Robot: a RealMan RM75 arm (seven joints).
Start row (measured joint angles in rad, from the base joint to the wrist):
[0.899, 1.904, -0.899, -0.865, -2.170, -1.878, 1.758]
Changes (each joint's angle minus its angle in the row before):
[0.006, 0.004, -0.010, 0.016, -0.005, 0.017, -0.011]
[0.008, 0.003, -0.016, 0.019, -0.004, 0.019, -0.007]
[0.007, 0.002, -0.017, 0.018, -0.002, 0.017, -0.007]
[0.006, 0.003, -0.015, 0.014, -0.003, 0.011, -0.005]
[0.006, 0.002, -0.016, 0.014, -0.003, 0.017, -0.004]
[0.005, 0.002, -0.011, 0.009, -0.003, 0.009, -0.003]
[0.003, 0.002, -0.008, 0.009, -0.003, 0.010, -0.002]
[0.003, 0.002, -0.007, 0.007, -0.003, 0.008, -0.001]
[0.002, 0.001, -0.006, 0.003, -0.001, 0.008, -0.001]
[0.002, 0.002, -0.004, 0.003, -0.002, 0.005, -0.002]
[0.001, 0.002, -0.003, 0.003, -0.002, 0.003, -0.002]
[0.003, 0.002, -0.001, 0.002, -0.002, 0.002, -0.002]
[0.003, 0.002, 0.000, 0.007, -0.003, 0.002, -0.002]
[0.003, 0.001, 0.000, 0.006, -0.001, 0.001, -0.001]
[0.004, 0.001, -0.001, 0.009, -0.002, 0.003, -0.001]
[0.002, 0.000, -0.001, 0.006, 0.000, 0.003, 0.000]
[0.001, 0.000, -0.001, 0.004, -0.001, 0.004, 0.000]
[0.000, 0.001, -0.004, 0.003, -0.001, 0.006, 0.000]
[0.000, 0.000, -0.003, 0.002, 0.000, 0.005, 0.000]
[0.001, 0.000, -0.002, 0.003, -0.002, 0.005, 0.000]
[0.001, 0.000, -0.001, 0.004, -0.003, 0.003, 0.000]
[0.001, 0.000, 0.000, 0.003, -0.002, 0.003, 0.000]
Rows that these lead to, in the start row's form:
[0.905, 1.908, -0.909, -0.849, -2.175, -1.861, 1.747]
[0.913, 1.911, -0.925, -0.830, -2.179, -1.842, 1.740]
[0.920, 1.913, -0.942, -0.812, -2.181, -1.825, 1.733]
[0.926, 1.916, -0.957, -0.798, -2.184, -1.814, 1.728]
[0.932, 1.918, -0.973, -0.784, -2.187, -1.797, 1.724]
[0.937, 1.920, -0.984, -0.775, -2.190, -1.788, 1.721]
[0.940, 1.922, -0.992, -0.766, -2.193, -1.778, 1.719]
[0.943, 1.924, -0.999, -0.759, -2.196, -1.770, 1.718]
[0.945, 1.925, -1.005, -0.756, -2.197, -1.762, 1.717]
[0.947, 1.927, -1.009, -0.753, -2.199, -1.757, 1.715]
[0.948, 1.929, -1.012, -0.750, -2.201, -1.754, 1.713]
[0.951, 1.931, -1.013, -0.748, -2.203, -1.752, 1.711]
[0.954, 1.933, -1.013, -0.741, -2.206, -1.750, 1.709]
[0.957, 1.934, -1.013, -0.735, -2.207, -1.749, 1.708]
[0.961, 1.935, -1.014, -0.726, -2.209, -1.746, 1.707]
[0.963, 1.935, -1.015, -0.720, -2.209, -1.743, 1.707]
[0.964, 1.935, -1.016, -0.716, -2.210, -1.739, 1.707]
[0.964, 1.936, -1.020, -0.713, -2.211, -1.733, 1.707]
[0.964, 1.936, -1.023, -0.711, -2.211, -1.728, 1.707]
[0.965, 1.936, -1.025, -0.708, -2.213, -1.723, 1.707]
[0.966, 1.936, -1.026, -0.704, -2.216, -1.720, 1.707]
[0.967, 1.936, -1.026, -0.701, -2.218, -1.717, 1.707]

